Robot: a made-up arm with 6 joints.
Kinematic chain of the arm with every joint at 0, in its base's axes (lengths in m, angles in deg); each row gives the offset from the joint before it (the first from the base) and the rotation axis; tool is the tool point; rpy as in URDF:
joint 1: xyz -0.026 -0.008 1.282 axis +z
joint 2: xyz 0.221 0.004 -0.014 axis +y
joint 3: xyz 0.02 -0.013 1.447 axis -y
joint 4: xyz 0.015 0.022 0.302 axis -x
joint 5: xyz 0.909 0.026 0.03 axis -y
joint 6: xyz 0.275 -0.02 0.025 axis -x
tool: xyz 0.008 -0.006 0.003 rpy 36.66 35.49 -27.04
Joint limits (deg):
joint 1: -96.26..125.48
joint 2: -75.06..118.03
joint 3: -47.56..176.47
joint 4: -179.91..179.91
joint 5: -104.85..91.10
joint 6: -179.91..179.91
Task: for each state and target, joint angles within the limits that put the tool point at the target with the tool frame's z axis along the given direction. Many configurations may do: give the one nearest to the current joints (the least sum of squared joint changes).
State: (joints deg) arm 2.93 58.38 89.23 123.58 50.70 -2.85
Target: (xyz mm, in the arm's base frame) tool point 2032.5 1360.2 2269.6 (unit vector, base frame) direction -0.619 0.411 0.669
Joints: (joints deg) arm 27.02 61.75 71.94 117.69 70.51 -23.29
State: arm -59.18 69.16 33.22 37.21 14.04 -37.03
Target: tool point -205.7 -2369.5 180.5 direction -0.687 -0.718 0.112
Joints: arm -96.24 90.90 17.28 41.51 9.10 -31.49
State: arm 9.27 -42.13 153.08 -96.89 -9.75 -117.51
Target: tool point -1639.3 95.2 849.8 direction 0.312 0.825 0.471
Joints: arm 2.22 -64.49 162.77 -97.41 -44.38 -121.33
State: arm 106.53 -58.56 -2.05 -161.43 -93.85 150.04
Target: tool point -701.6 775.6 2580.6 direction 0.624 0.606 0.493
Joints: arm 125.48 -10.68 -47.45 -158.25 -96.98 148.82
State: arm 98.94 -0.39 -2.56 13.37 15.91 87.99
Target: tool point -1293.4 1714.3 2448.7 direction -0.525 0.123 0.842
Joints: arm 125.48 26.24 3.35 8.81 5.76 60.90
